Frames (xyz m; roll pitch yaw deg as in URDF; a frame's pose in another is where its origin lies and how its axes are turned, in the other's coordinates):
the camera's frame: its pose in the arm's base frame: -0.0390 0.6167 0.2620 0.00 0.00 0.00
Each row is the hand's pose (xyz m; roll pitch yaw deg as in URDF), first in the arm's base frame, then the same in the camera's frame.
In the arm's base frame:
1: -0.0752 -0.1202 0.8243 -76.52 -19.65 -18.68
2: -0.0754 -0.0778 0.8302 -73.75 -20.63 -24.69
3: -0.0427 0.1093 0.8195 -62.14 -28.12 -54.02
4: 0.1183 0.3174 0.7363 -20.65 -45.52 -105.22
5: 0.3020 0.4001 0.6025 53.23 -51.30 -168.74
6: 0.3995 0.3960 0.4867 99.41 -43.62 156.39
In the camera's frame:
1: -0.0362 -0.7369 0.5623 -76.52 -19.65 -18.68
2: -0.0364 -0.6945 0.5682 -73.75 -20.63 -24.69
3: -0.0037 -0.5074 0.5575 -62.14 -28.12 -54.02
4: 0.1573 -0.2993 0.4743 -20.65 -45.52 -105.22
5: 0.3410 -0.2166 0.3405 53.23 -51.30 -168.74
6: 0.4385 -0.2207 0.2247 99.41 -43.62 156.39

